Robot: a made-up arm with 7 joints.
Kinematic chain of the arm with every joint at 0, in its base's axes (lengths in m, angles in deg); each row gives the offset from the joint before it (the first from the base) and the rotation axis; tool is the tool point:
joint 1: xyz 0 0.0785 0 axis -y
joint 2: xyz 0 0.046 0 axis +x
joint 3: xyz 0 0 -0.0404 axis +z
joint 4: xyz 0 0 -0.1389 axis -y
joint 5: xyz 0 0 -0.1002 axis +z
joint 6: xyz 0 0 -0.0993 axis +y
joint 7: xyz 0 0 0 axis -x
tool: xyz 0 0 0
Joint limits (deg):
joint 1: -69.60..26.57
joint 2: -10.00..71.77
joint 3: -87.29..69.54
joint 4: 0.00..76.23
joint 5: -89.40..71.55
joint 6: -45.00..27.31
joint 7: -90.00..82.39
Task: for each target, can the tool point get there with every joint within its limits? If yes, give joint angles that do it. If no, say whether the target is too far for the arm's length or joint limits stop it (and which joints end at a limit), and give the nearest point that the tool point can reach.
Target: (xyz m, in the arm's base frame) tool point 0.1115 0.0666 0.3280
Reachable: no: joint limits stop it (at a limit: joint 1, joint 2, joint 4) | nearest point 0.1090 0.3796 0.1098 | short by 0.382 m
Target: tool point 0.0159 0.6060 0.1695
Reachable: no: too far | nearest point 0.0287 0.4570 0.0660 | short by 0.182 m
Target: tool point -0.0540 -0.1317 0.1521
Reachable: no: joint limits stop it (at a limit: joint 1, joint 2, joint 3, joint 4) | nearest point -0.1746 -0.1055 -0.0747 | short by 0.258 m
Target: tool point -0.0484 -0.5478 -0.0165
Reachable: no: too far | nearest point -0.1746 -0.1055 -0.0747 | short by 0.464 m
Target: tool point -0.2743 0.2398 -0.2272
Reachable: yes | joints -59.74 15.69 15.41 17.55 -76.88 4.56 28.76
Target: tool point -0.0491 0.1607 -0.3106
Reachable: yes | joints -43.50 17.44 -13.61 66.76 -71.94 -23.50 51.65
